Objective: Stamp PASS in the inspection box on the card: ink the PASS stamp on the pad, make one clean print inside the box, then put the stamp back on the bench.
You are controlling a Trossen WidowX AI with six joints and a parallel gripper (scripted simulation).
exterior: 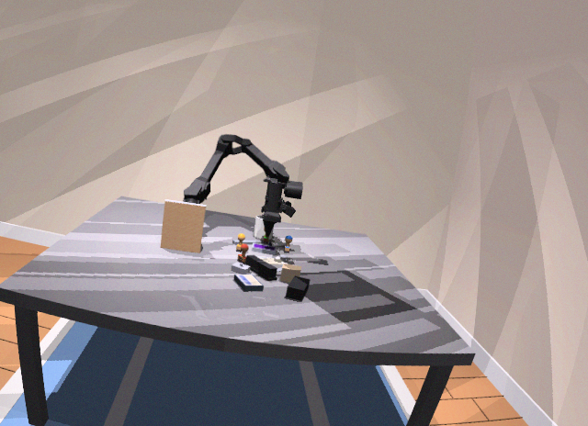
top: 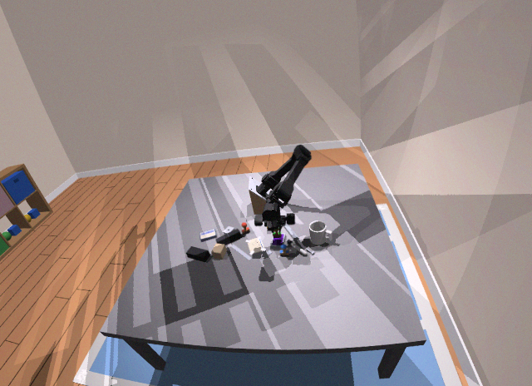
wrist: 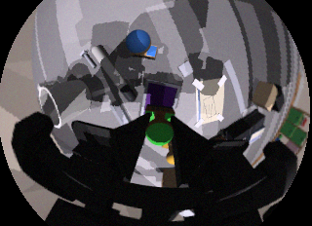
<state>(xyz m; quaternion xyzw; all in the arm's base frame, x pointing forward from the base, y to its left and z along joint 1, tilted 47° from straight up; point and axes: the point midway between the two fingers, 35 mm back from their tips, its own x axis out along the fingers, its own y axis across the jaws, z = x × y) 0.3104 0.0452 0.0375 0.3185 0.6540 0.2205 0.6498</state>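
The purple ink pad is 6 cm below my gripper tip. The rest, counted from my gripper tip: blue-knobbed stamp: 9 cm ahead, 4 cm below, 2 cm to the left; then white marker: 8 cm to the left, 5 cm below, 5 cm ahead; then green-knobbed stamp: 1 cm below.
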